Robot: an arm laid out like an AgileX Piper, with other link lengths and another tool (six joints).
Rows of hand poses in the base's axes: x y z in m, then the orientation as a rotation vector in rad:
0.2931, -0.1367, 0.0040, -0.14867, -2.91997, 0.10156
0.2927, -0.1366, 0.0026, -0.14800, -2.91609, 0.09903
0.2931, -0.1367, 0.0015, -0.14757, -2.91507, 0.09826
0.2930, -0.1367, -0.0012, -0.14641, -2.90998, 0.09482
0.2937, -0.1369, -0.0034, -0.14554, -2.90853, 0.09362
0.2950, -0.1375, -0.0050, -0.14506, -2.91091, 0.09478
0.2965, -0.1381, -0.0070, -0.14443, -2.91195, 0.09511
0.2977, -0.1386, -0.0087, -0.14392, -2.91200, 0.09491
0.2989, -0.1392, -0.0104, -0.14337, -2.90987, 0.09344
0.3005, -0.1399, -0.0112, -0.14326, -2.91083, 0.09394
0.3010, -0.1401, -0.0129, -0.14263, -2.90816, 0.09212
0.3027, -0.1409, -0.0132, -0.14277, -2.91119, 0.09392
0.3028, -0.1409, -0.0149, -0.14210, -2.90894, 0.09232
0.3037, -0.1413, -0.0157, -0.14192, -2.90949, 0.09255
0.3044, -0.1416, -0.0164, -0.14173, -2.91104, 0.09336
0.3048, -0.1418, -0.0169, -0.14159, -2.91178, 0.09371
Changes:
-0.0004, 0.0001, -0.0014, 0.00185, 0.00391, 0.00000
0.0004, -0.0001, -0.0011, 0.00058, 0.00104, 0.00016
-0.0001, 0.0000, -0.0027, 0.00254, 0.00514, 0.00019
0.0007, -0.0002, -0.0022, 0.00092, 0.00150, 0.00040
0.0013, -0.0006, -0.0016, -0.00081, -0.00234, 0.00057
0.0015, -0.0006, -0.0020, -0.00020, -0.00099, 0.00052
0.0012, -0.0005, -0.0017, 0.00017, -0.00002, 0.00033
0.0012, -0.0006, -0.0017, 0.00109, 0.00215, 0.00012
0.0016, -0.0007, -0.0008, -0.00035, -0.00095, 0.00017
0.0005, -0.0002, -0.0017, 0.00135, 0.00270, 0.00012
0.0017, -0.0008, -0.0003, -0.00130, -0.00302, 0.00024
0.0001, 0.0000, -0.0017, 0.00119, 0.00228, 0.00019
0.0009, -0.0004, -0.0008, -0.00015, -0.00054, 0.00017
0.0007, -0.0003, -0.0007, -0.00057, -0.00153, 0.00029
0.0004, -0.0002, -0.0005, -0.00024, -0.00073, 0.00017

